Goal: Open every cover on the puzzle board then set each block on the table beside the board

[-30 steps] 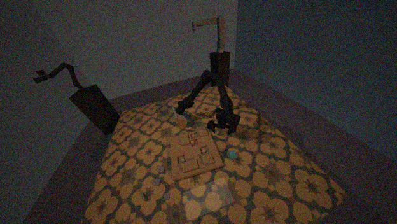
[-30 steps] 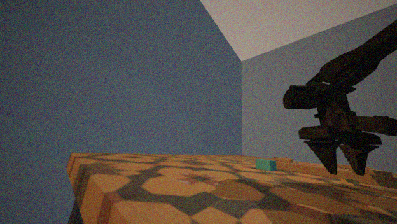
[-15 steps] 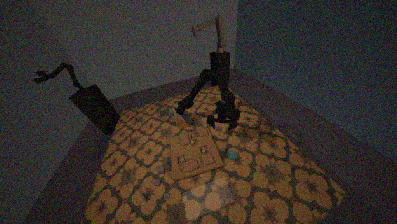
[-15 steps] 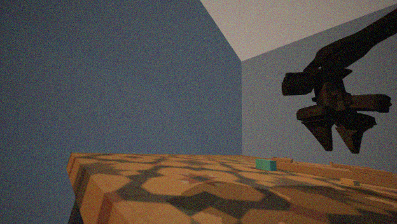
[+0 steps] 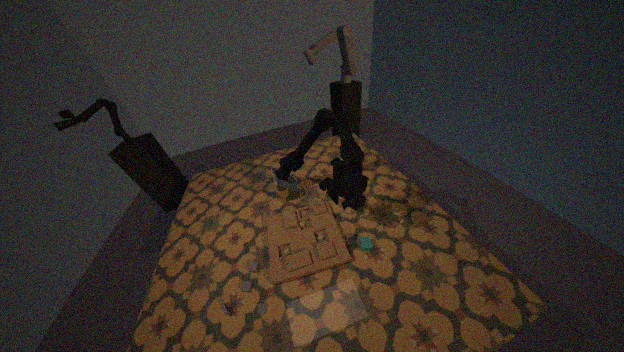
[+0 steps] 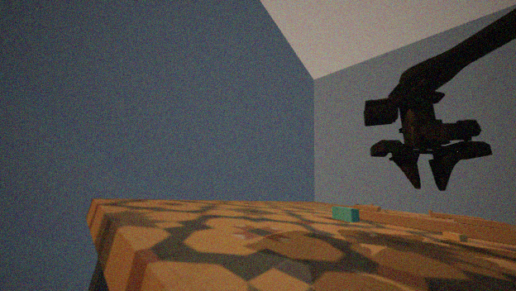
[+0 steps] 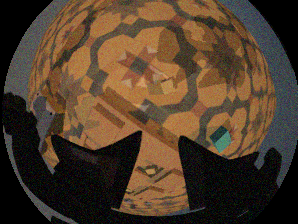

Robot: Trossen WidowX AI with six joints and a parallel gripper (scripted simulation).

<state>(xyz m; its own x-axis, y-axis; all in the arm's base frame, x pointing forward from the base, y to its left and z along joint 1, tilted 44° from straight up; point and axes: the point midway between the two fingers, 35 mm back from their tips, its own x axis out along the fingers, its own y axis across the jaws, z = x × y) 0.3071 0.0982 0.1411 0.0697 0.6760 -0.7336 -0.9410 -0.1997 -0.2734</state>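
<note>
Now: gripper tip 17 cm to the left of the tan puzzle board, 6 cm above it and 1 cm short of it. From my gripper tip the other things lie so: teal block (16 cm ahead, 7 cm below, 1 cm to the left).
</note>
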